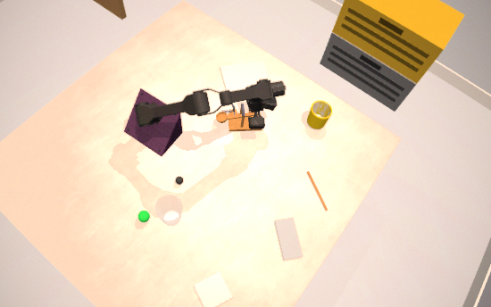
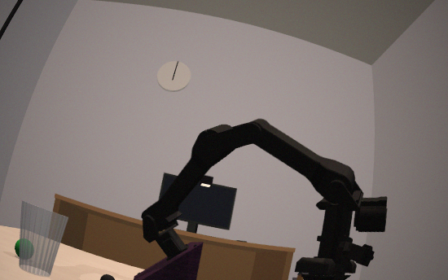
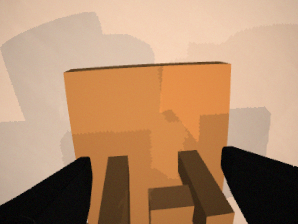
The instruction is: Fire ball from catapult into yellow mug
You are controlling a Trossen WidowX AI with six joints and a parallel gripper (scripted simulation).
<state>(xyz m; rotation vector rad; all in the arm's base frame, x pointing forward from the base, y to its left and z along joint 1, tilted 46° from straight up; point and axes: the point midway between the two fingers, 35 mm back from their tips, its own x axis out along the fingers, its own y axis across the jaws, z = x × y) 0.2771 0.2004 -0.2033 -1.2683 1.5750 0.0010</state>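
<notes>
My gripper tip is now 3 cm past the black ball, 40 cm to the left of it and 2 cm above it. The rest, counted from my gripper tip: yellow mug 20 cm ahead, 20 cm to the left, 1 cm below; pale sheet 18 cm behind, 17 cm to the left, 3 cm below; orange catapult 6 cm behind, 4 cm to the right, 2 cm above.
</notes>
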